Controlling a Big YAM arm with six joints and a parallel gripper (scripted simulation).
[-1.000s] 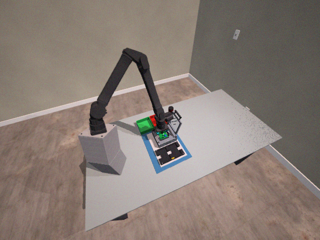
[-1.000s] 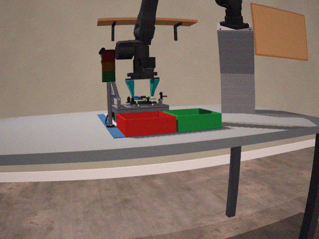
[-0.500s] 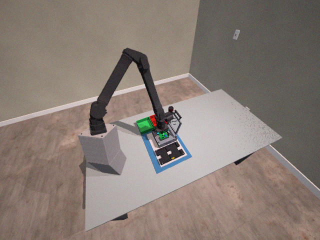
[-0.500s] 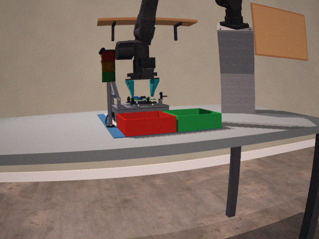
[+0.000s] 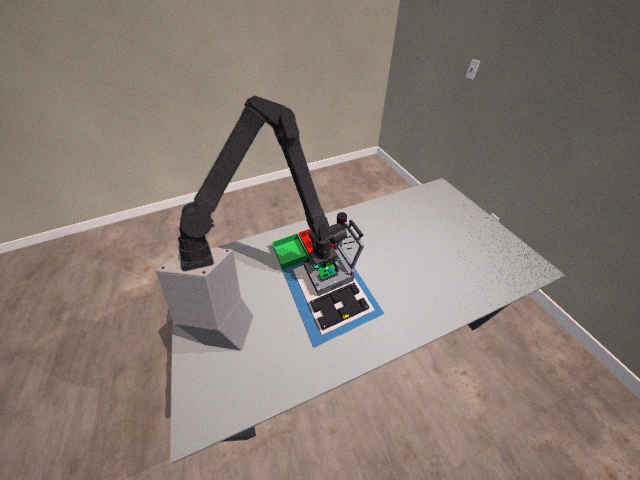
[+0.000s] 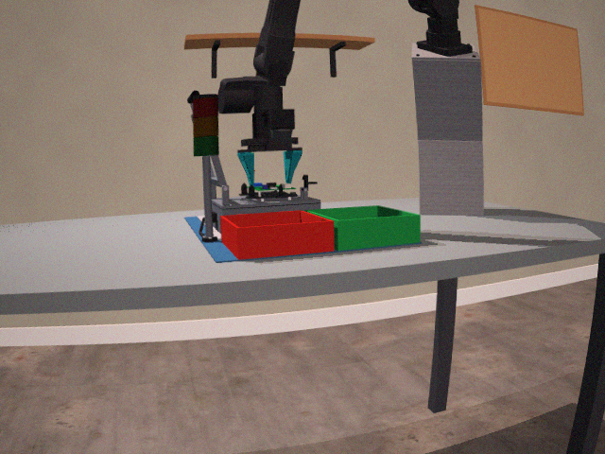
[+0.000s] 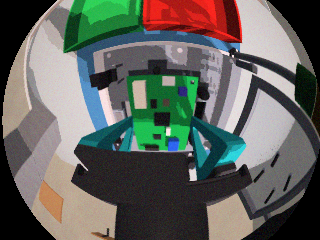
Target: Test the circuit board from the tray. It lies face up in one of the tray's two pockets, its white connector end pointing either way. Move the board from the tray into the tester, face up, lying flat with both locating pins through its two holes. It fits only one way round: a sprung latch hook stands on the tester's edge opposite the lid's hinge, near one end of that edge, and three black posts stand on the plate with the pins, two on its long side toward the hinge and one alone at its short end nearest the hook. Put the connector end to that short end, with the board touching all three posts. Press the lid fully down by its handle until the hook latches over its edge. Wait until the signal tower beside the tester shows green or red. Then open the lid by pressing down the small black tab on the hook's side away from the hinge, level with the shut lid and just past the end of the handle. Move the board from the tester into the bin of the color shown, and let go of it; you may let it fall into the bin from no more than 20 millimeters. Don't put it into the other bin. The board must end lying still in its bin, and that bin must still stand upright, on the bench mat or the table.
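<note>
My hand is right at the green circuit board. Round my hand: tester lid (13 cm ahead, 1 cm to the right, 10 cm above); tester plate (1 cm ahead, 1 cm to the left, 2 cm below); latch hook (6 cm behind, 6 cm to the left).
</note>
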